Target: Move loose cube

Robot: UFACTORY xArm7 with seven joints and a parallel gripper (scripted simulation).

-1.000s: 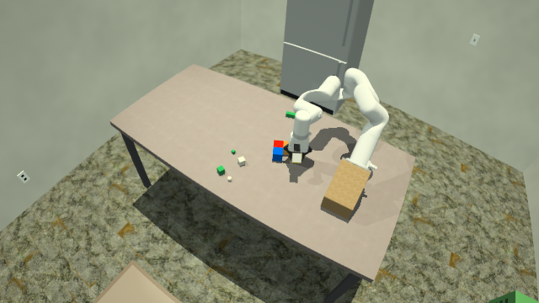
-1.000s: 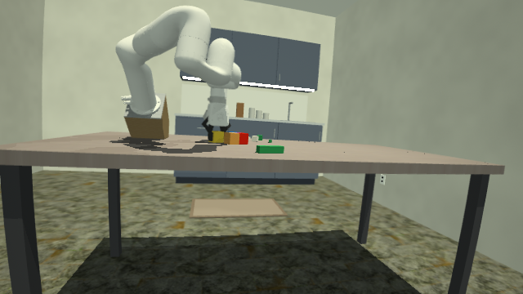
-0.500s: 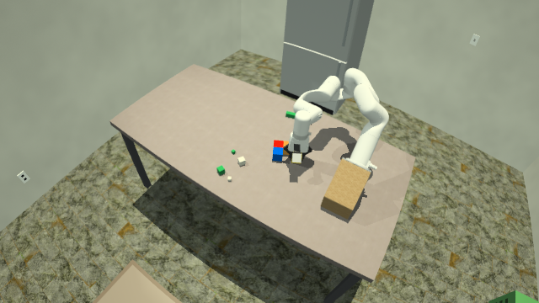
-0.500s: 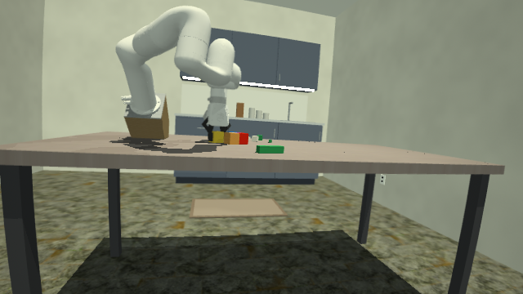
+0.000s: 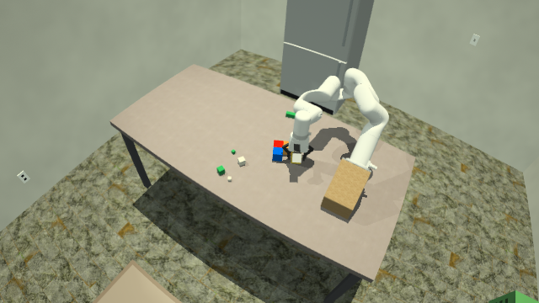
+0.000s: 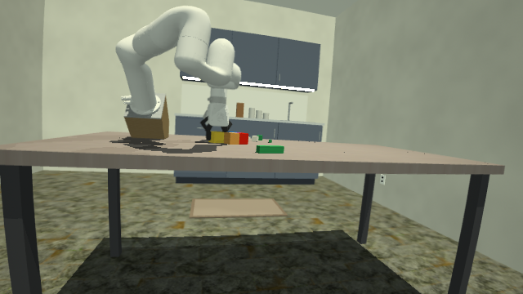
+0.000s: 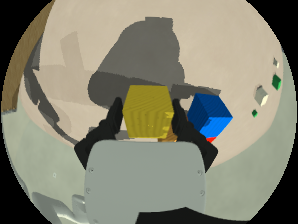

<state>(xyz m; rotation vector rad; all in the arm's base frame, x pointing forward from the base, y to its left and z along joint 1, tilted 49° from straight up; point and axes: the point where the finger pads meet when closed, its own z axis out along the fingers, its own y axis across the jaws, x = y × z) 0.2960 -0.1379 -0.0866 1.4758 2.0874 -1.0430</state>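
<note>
My gripper is now right at the yellow cube. From my hand the other things lie so: red cube (11 cm ahead, 1 cm to the right); then blue cube (9 cm ahead, 3 cm to the left); then orange cube (7 cm ahead, 3 cm to the right).
</note>
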